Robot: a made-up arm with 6 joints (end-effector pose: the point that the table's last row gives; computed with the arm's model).
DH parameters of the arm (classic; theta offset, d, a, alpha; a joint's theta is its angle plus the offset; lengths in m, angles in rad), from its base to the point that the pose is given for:
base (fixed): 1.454 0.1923 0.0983 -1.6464
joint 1: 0 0.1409 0.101 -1.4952
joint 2: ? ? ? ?
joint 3: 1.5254 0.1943 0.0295 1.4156
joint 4: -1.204 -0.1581 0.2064 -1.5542
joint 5: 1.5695 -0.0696 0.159 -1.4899
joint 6: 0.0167 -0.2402 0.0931 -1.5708
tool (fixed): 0 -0.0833 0 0
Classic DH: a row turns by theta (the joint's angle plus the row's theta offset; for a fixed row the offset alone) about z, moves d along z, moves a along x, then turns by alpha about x.
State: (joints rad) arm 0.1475 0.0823 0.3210 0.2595 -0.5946 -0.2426
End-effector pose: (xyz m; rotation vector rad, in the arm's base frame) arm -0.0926 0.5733 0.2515 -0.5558 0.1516 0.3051
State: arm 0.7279 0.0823 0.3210 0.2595 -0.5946 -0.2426
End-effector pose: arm -0.0770 0.5348 -0.0118 -1.1102 0.3207 0.2356
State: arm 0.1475 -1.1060 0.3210 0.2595 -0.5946 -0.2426
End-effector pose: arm -0.4245 0.3795 0.2860 -0.5478 -0.0308 1.4971
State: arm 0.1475 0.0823 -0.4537 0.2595 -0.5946 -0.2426
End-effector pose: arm -0.3599 0.6533 0.1710 -0.2391 0.8046 0.6139
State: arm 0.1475 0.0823 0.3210 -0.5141 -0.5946 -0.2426
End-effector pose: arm -0.2055 0.6579 0.6347 0.1395 -0.1222 0.5305
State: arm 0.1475 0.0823 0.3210 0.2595 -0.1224 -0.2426
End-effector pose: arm 0.0301 0.5034 0.3235 -0.4647 0.0006 -0.1379
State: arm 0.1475 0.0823 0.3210 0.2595 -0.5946 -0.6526
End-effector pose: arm -0.1330 0.5471 0.2353 -0.6137 0.5476 0.1878
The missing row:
joint 2: -1.5259 -0.3568 0.2998 1.2885
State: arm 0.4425 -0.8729 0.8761 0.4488 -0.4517 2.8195
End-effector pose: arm -0.3455 0.5122 0.3848 -1.0828 2.3241 -1.2023
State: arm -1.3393 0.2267 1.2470 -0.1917 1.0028 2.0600
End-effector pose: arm -0.4621 -0.6222 0.4809 -1.0334 -1.0456 -2.6400
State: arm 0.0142 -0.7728 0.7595 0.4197 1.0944 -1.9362
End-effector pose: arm -0.0575 0.3248 0.6342 0.6655 0.9469 -0.1928
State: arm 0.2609 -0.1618 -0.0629 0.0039 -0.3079 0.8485
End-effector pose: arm -0.1409 0.6818 0.3599 -0.0254 -0.6534 0.5163
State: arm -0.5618 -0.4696 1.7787 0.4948 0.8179 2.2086
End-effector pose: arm -0.4542 -0.2445 0.8710 1.1340 1.6133 1.5224
